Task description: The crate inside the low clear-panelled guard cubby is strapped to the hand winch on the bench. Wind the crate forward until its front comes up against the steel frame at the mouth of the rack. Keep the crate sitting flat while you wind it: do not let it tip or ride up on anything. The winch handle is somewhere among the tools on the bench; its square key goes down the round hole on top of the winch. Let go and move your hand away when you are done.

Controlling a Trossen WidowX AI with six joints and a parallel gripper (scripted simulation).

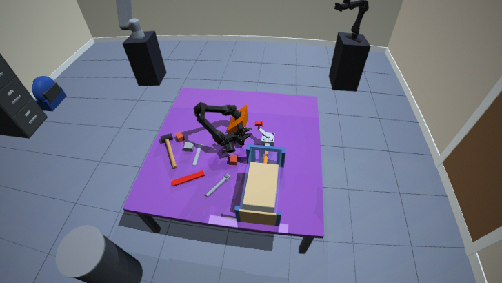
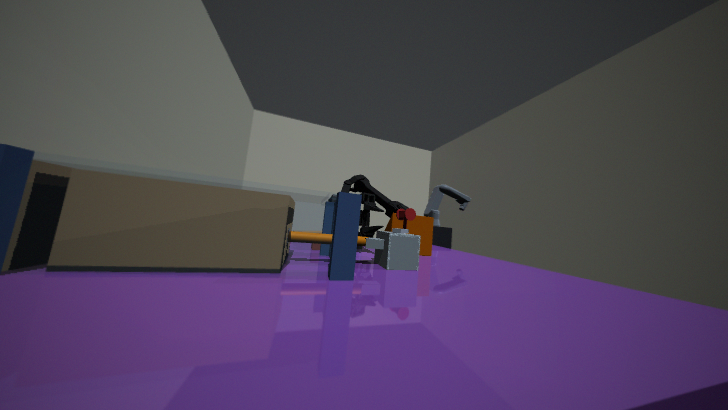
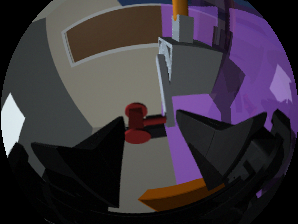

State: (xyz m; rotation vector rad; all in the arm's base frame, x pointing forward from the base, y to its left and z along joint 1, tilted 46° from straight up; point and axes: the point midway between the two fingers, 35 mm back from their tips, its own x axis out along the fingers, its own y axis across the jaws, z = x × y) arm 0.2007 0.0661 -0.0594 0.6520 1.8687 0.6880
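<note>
The red knob is 60 mm behind my gripper tip, 40 mm to the left of it and 10 mm above it. Round my gripper tip: grey bar (400 mm to the right, 130 mm below, 130 mm ahead); then grey winch (110 mm to the left, 100 mm below, 10 mm behind); then winch handle (70 mm to the left, 30 mm behind, 20 mm below).
</note>
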